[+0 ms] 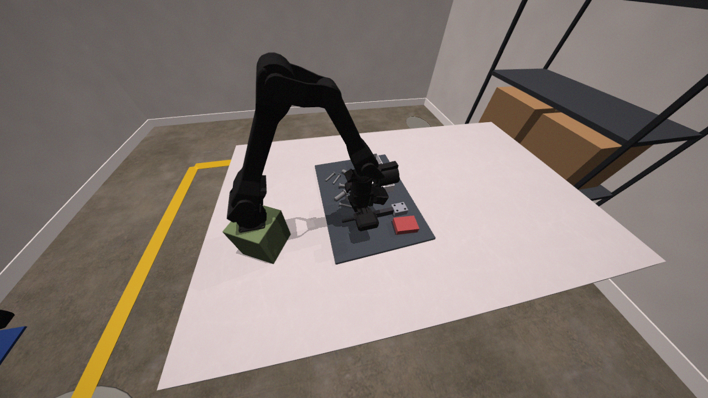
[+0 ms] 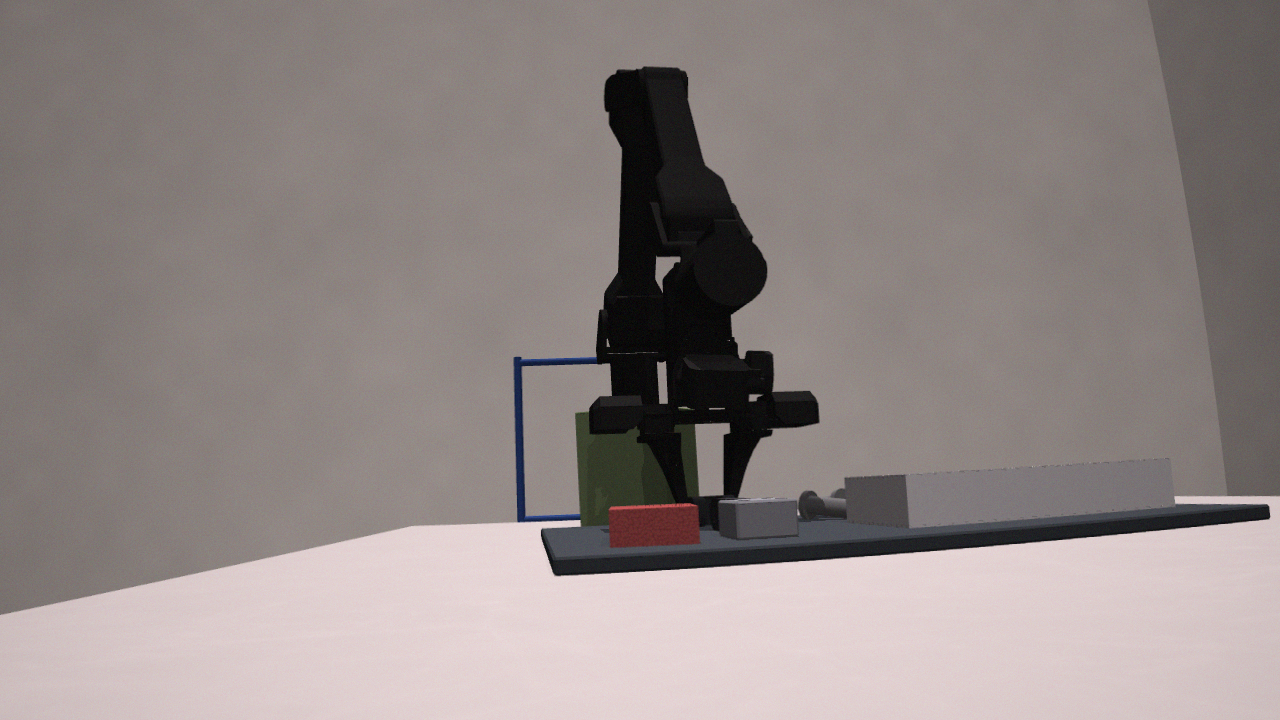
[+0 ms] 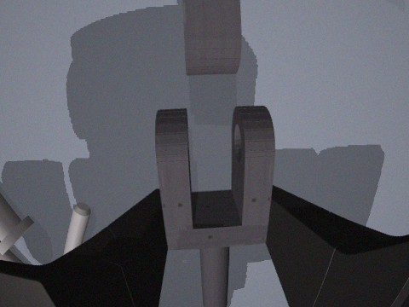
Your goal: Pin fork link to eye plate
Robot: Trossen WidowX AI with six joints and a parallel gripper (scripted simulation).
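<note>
My hand is 7 cm short of the eye plate and 3 cm above it. Round my hand: grey mount 15 cm ahead, 2 cm below; dark mat 10 cm to the left, 6 cm ahead, 5 cm below; fork link 3 cm below.
</note>
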